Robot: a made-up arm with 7 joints.
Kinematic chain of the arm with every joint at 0, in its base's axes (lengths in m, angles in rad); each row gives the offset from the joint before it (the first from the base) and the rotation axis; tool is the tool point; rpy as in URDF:
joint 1: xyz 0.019 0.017 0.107 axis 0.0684 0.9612 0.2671
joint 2: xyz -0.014 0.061 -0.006 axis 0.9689 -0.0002 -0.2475
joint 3: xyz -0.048 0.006 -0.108 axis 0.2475 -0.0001 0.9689
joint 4: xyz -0.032 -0.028 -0.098 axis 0.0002 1 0
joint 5: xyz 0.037 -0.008 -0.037 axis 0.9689 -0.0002 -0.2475
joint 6: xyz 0.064 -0.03 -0.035 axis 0.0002 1 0
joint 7: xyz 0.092 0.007 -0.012 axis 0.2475 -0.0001 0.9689
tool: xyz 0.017 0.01 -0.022 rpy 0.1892 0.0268 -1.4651
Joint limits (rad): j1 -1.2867..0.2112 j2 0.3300..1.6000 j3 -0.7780..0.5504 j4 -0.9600..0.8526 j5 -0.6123..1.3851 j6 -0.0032..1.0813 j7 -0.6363..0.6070
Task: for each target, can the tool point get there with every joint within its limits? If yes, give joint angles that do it. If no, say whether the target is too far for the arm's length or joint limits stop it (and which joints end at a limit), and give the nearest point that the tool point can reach.
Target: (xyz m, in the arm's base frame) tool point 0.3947 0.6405 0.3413
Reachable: no: too far | nearest point 0.2450 0.4545 0.2157 | short by 0.270 m
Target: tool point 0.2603 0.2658 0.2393
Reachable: yes | joints -1.1612 1.2480 0.1065 -0.3179 0.6266 0.6643 0.1573
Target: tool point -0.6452 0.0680 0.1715
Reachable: no: too far | nearest point -0.2760 0.1210 -0.2332 | short by 0.550 m
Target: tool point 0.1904 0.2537 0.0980
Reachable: yes | joints -0.3218 1.0938 0.1061 -0.7029 1.0599 0.9158 0.1410
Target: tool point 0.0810 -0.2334 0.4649
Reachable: no: joint limits stop it (at a limit: joint 1, joint 2, joint 4, joint 5) | nearest point 0.1734 -0.0271 0.1725 | short by 0.370 m
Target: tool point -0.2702 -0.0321 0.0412
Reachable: no: joint limits stop it (at a limit: joint 1, joint 3, joint 4, joint 5, joint 6, joint 7) | nearest point -0.0770 -0.0460 -0.1091 | short by 0.245 m
